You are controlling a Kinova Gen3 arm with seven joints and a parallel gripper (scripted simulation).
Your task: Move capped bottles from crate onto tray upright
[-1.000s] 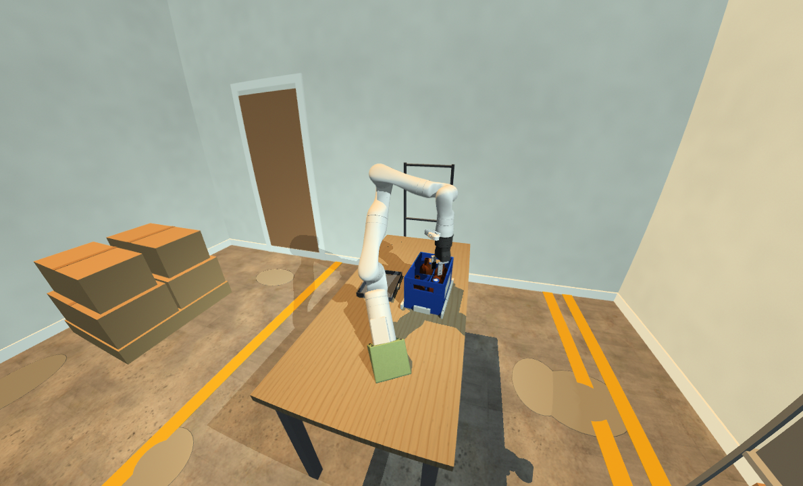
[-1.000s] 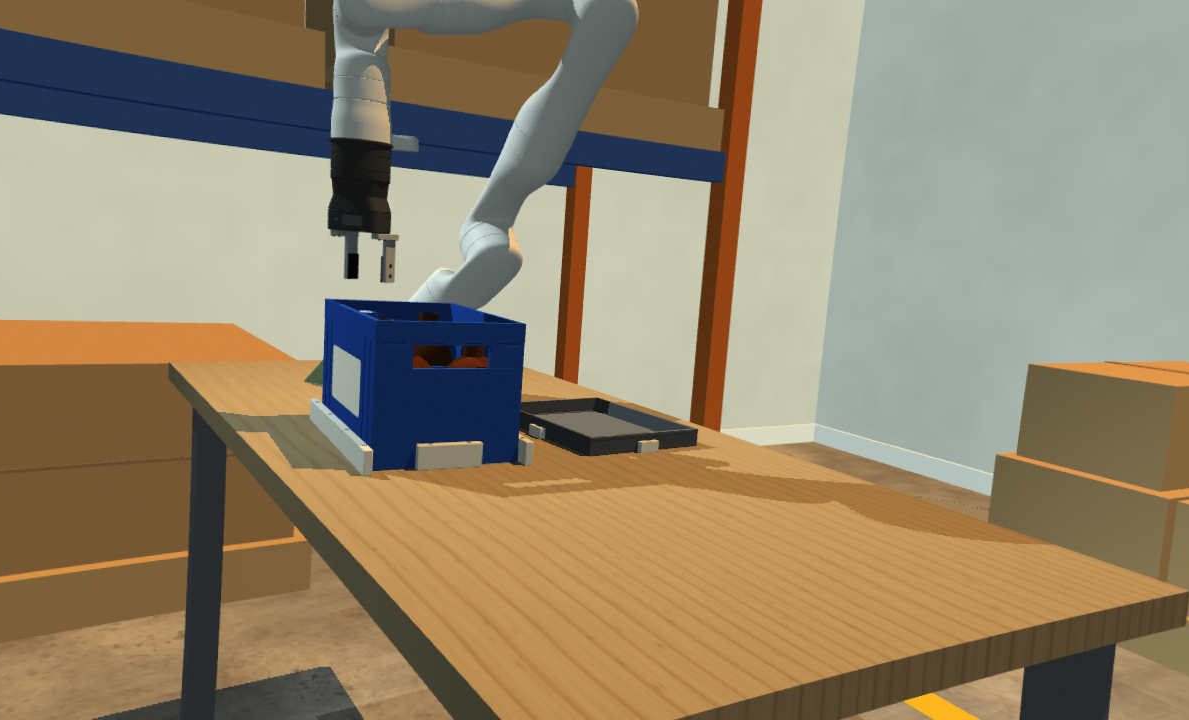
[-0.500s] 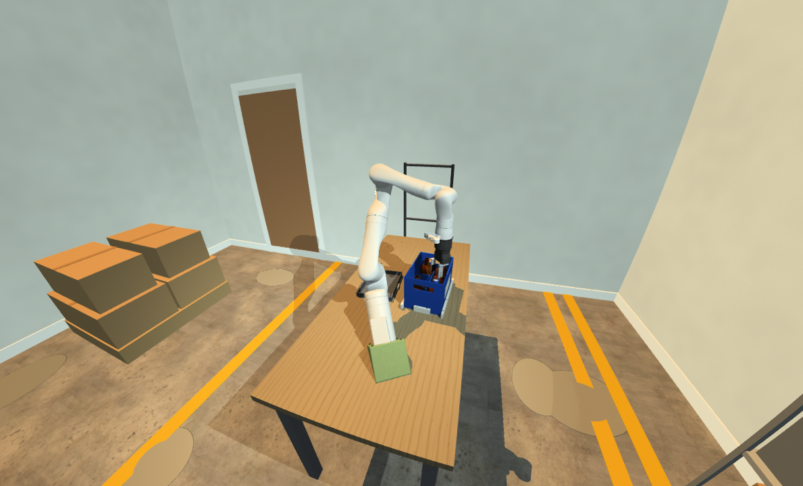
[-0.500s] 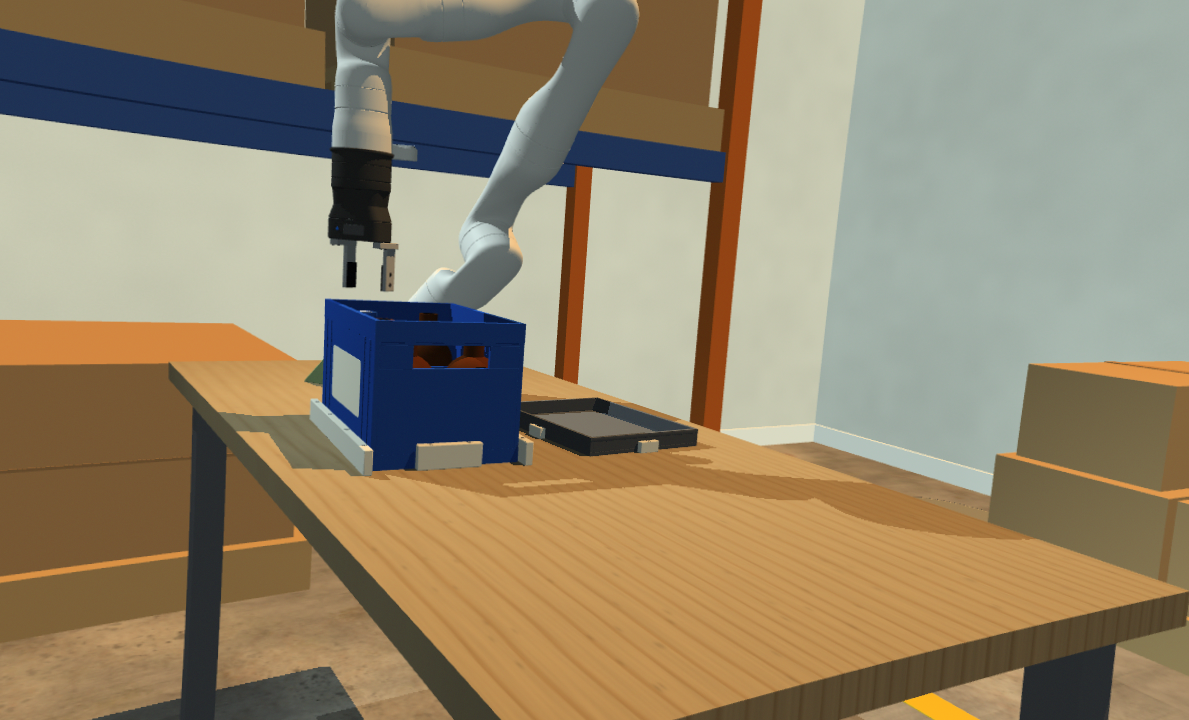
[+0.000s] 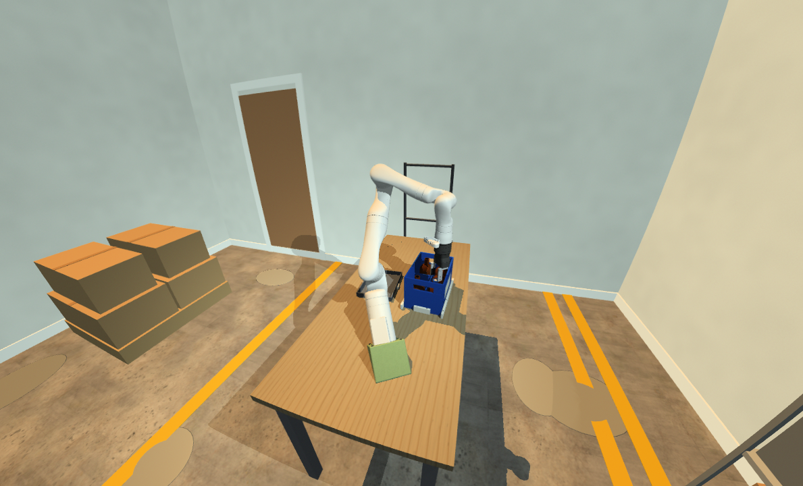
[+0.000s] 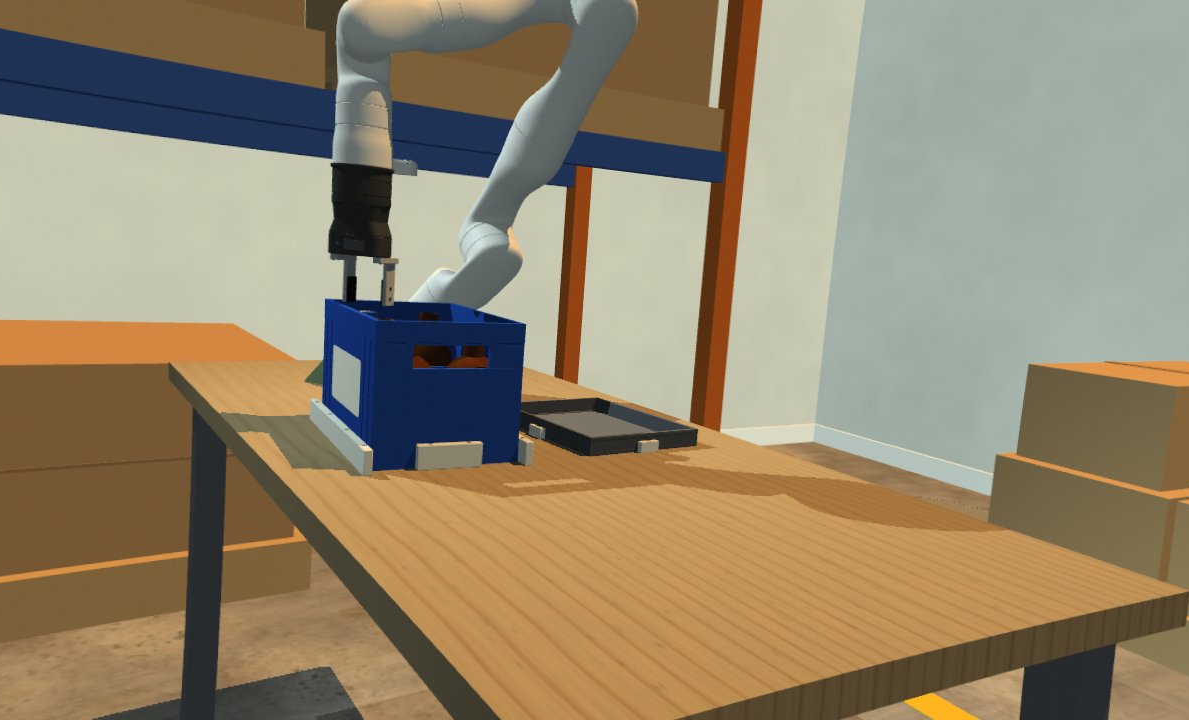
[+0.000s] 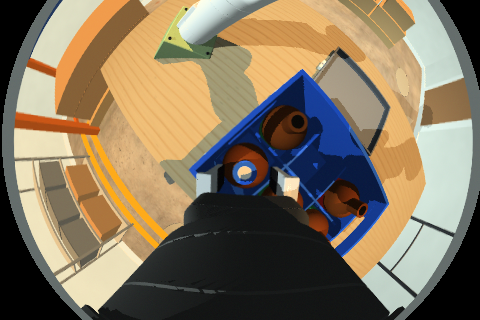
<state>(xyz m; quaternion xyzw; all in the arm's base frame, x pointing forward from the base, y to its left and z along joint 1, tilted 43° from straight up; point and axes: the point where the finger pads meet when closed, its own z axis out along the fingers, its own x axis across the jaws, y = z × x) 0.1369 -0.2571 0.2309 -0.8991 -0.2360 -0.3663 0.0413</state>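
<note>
The brown capped bottle lies 10 cm below my hand. Also, from my hand: dark tray 31 cm to the left, 18 cm below, 13 cm ahead; blue crate 11 cm below, 9 cm ahead, 3 cm to the left.
</note>
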